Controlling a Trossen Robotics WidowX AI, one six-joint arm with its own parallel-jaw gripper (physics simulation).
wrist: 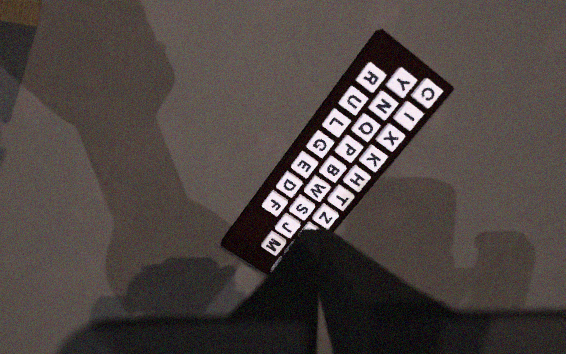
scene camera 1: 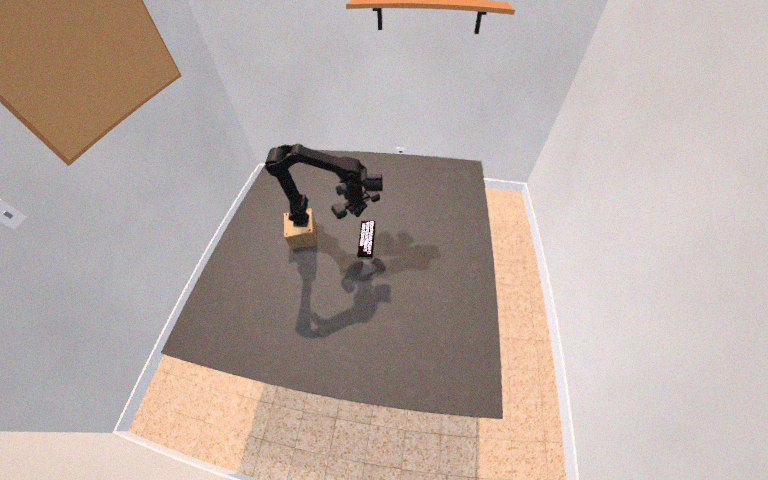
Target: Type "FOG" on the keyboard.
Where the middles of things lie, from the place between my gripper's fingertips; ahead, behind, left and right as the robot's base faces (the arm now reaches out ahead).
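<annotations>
Keyboard (wrist: 387, 82): my hand 140 mm above it, 30 mm short of it.
</annotations>
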